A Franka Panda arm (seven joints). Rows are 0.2 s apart.
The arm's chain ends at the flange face. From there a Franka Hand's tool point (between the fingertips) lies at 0.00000 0.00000 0.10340 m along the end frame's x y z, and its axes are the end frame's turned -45 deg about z.
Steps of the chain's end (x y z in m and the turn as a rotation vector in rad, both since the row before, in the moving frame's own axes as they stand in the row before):
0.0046, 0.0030, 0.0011, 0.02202, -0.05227, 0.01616
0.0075, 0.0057, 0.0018, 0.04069, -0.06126, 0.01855
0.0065, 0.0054, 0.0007, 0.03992, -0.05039, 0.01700
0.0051, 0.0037, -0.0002, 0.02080, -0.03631, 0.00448
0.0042, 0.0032, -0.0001, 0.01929, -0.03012, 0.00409
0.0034, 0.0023, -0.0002, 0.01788, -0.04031, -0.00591
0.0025, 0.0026, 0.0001, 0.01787, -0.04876, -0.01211
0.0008, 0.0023, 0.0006, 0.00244, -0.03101, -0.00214
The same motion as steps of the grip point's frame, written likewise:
-0.0010, -0.0001, 0.0009, 0.05253, -0.02139, 0.01616
-0.0002, 0.0019, 0.0015, 0.07209, -0.01455, 0.01855
0.0001, 0.0018, 0.0005, 0.06386, -0.00740, 0.01700
-0.0001, 0.0020, -0.0003, 0.04038, -0.01097, 0.00448
-0.0001, 0.0016, -0.0002, 0.03494, -0.00766, 0.00409
-0.0009, -0.0002, -0.0003, 0.04115, -0.01586, -0.00591
-0.0024, -0.0012, 0.0000, 0.04711, -0.02184, -0.01211
-0.0032, -0.0003, 0.0005, 0.02365, -0.02020, -0.00214

